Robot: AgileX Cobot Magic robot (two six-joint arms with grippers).
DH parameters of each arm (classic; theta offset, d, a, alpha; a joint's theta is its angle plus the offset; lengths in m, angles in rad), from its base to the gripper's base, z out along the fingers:
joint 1: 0 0.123 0 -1.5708
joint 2: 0.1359 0 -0.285 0
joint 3: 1.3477 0 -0.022 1.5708
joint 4: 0 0.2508 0 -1.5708
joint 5: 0 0 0.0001 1.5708
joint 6: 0 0.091 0 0
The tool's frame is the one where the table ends.
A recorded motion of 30 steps. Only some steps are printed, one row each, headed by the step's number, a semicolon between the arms.
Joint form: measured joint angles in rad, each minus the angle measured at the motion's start. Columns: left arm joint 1, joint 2, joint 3, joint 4, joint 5, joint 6; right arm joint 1, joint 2, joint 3, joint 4, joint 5, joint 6.
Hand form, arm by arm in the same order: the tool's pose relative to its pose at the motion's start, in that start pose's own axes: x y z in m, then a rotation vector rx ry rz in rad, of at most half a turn. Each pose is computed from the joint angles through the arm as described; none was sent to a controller.
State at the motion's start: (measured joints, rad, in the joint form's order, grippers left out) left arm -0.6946 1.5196 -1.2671 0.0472 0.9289 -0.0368; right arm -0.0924 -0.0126 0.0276 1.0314 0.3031 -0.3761
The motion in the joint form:
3: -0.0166 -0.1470 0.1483 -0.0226 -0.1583 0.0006; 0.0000 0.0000 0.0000 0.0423 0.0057 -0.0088
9: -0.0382 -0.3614 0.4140 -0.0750 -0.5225 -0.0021; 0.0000 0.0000 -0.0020 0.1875 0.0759 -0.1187
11: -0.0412 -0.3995 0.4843 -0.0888 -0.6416 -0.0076; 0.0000 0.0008 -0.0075 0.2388 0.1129 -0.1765
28: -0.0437 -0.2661 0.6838 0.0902 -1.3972 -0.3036; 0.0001 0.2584 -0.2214 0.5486 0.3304 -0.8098
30: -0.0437 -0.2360 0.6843 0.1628 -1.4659 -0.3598; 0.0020 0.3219 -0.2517 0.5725 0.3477 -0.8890
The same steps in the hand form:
3: 0.0230 -0.0057 -0.0206 0.0315 -0.1565 -0.0002; 0.0000 0.0013 0.0000 -0.0139 0.0006 0.0315
9: 0.0615 -0.0119 -0.0374 0.0902 -0.4669 -0.0320; 0.0031 0.0086 -0.0006 -0.0899 0.0406 0.0575
11: 0.0700 -0.0124 -0.0367 0.1027 -0.5528 -0.0506; 0.0035 0.0130 -0.0013 -0.1291 0.0577 0.0453
28: 0.0664 -0.0200 0.0031 0.2385 -0.9555 -0.1543; -0.0410 0.0672 0.0068 -0.3845 0.0828 -0.2911
30: 0.0635 -0.0244 0.0071 0.2817 -0.9823 -0.1284; -0.0474 0.0715 0.0134 -0.3971 0.0946 -0.3338

